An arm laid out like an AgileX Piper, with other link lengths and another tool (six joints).
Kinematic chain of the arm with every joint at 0, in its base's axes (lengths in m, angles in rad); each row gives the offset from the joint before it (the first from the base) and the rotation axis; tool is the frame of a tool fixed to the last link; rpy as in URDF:
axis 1: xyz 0 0 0.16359 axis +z
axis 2: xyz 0 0 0 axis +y
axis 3: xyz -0.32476 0 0.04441 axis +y
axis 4: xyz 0.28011 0 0.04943 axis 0.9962 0 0.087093
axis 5: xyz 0 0 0 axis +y
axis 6: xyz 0.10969 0 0.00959 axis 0.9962 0 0.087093
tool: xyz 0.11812 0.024 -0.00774 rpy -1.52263 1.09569 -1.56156
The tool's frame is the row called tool.
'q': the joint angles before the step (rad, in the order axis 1, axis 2, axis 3, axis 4, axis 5, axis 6). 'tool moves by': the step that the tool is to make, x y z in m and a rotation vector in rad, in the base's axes. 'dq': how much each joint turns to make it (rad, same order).
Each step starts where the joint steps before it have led.
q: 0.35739 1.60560 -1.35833 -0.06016 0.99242 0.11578
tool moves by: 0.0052 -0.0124 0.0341 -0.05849 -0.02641 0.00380
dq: 0.00009 -0.00244 -0.11749 -0.05977 0.11537 -0.00887
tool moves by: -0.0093 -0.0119 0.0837 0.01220 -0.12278 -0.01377
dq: -0.00006 -0.07956 -0.16835 -0.02993 0.12890 -0.00690
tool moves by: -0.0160 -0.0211 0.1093 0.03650 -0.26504 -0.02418
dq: -0.00024 -0.11167 -0.17474 -0.06226 0.02526 -0.00234
